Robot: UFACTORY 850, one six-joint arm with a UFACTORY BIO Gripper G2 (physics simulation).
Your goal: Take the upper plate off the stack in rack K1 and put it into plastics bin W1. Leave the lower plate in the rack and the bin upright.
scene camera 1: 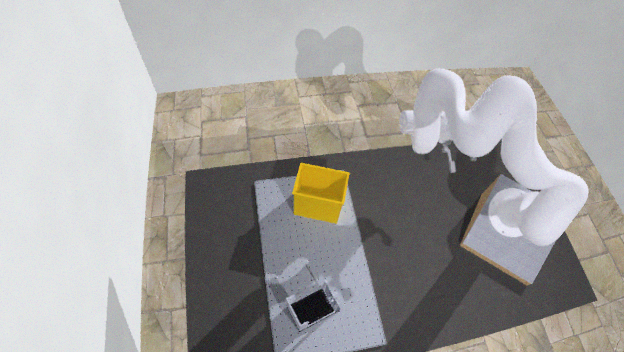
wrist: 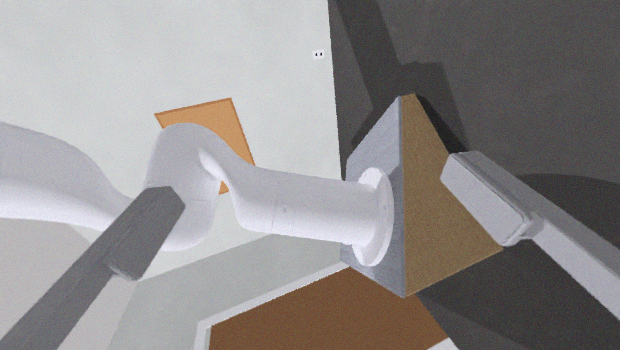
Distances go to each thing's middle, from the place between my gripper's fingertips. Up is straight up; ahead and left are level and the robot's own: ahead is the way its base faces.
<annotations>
Right now the yellow bin W1 (scene camera 1: 319,193) is 50 cm ahead of my hand, 6 cm to the right of it and 16 cm below it.
</annotations>
